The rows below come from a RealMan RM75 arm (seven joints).
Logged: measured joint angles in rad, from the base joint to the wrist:
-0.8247 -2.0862 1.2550 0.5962 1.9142 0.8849 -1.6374
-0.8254 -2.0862 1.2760 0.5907 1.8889 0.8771 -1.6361
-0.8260 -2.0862 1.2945 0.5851 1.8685 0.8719 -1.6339
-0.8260 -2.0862 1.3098 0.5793 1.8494 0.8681 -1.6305
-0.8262 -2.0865 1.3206 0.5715 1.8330 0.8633 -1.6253
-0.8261 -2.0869 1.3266 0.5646 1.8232 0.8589 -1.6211
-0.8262 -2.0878 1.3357 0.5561 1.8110 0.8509 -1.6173
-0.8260 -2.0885 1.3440 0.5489 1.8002 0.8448 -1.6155
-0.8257 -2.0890 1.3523 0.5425 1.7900 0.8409 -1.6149
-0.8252 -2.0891 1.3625 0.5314 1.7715 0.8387 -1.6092
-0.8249 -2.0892 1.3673 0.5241 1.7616 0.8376 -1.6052
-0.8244 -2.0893 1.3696 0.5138 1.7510 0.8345 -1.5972
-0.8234 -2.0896 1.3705 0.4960 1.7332 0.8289 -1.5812
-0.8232 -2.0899 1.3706 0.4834 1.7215 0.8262 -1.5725
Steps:
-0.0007 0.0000 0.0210 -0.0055 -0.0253 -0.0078 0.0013
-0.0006 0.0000 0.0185 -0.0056 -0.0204 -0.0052 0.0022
0.0000 0.0000 0.0153 -0.0058 -0.0191 -0.0038 0.0034
-0.0002 -0.0003 0.0108 -0.0078 -0.0164 -0.0048 0.0052
0.0001 -0.0004 0.0060 -0.0069 -0.0098 -0.0044 0.0042
-0.0001 -0.0009 0.0091 -0.0085 -0.0122 -0.0080 0.0038
0.0002 -0.0007 0.0083 -0.0072 -0.0108 -0.0061 0.0018
0.0003 -0.0005 0.0083 -0.0064 -0.0102 -0.0039 0.0006
0.0005 -0.0001 0.0102 -0.0111 -0.0185 -0.0022 0.0057
0.0003 -0.0001 0.0048 -0.0073 -0.0099 -0.0011 0.0040
0.0005 -0.0001 0.0023 -0.0103 -0.0106 -0.0031 0.0080
0.0010 -0.0003 0.0009 -0.0178 -0.0178 -0.0056 0.0160
0.0002 -0.0003 0.0001 -0.0126 -0.0117 -0.0027 0.0087

